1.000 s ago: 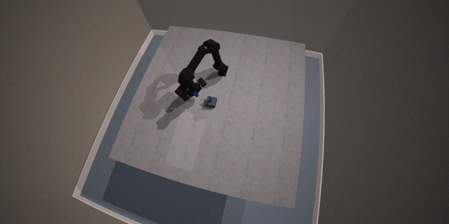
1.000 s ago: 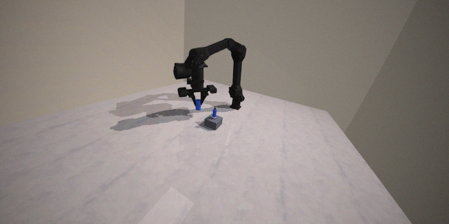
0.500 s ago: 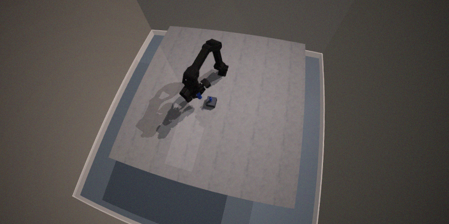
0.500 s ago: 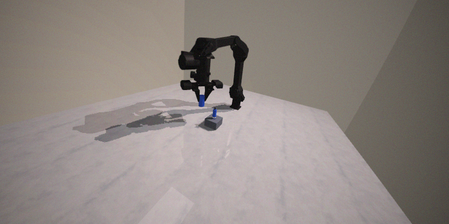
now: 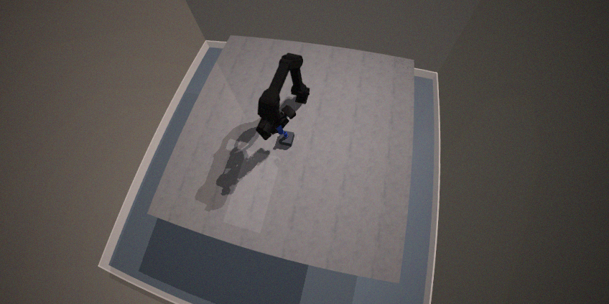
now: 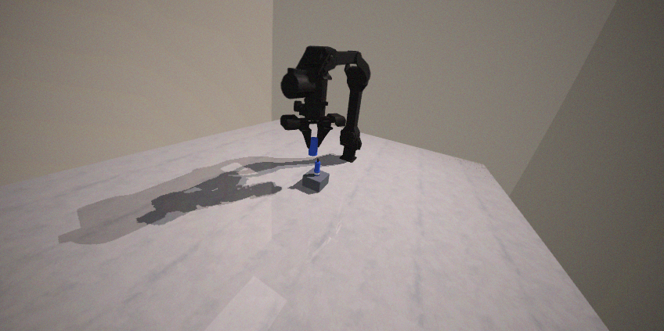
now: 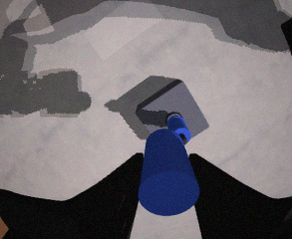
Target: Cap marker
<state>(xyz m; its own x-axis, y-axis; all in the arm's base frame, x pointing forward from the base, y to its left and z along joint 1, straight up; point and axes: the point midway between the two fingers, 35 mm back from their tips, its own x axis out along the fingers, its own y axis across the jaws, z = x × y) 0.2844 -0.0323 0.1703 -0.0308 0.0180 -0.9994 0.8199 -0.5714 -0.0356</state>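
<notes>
Now: the thin pale ring 1 cm behind my gripper tip, 2 cm to the left of it and 9 cm below it. Also, from my gripper tip: grey holder block 1 cm behind, 2 cm to the left, 12 cm below; blue cap right at my gripper tip.
</notes>
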